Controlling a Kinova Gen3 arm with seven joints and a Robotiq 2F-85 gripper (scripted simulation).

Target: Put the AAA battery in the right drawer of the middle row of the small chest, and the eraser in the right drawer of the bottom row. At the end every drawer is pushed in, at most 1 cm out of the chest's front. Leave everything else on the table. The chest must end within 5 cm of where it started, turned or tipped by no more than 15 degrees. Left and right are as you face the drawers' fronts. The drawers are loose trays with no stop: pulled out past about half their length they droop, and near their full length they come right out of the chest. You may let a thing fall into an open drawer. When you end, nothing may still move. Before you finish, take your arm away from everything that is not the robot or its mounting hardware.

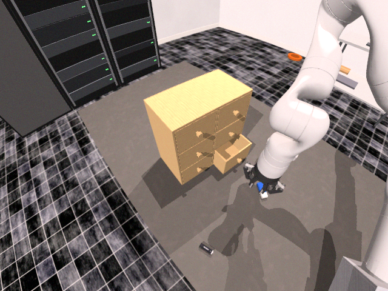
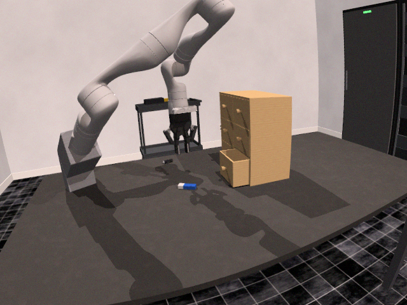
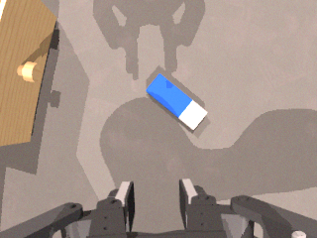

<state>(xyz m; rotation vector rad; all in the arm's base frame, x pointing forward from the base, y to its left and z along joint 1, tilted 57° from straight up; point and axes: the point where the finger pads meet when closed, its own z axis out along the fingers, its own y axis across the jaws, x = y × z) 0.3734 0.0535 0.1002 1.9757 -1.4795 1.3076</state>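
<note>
Right now my hand is 2 cm past the white eraser, 7 cm to the left of it and 12 cm above it. The rest, counted from my hand: green AAA battery: 29 cm ahead, 10 cm to the right, 1 cm below; dark AAA battery: 1 cm ahead, 24 cm to the left, 12 cm below.
</note>
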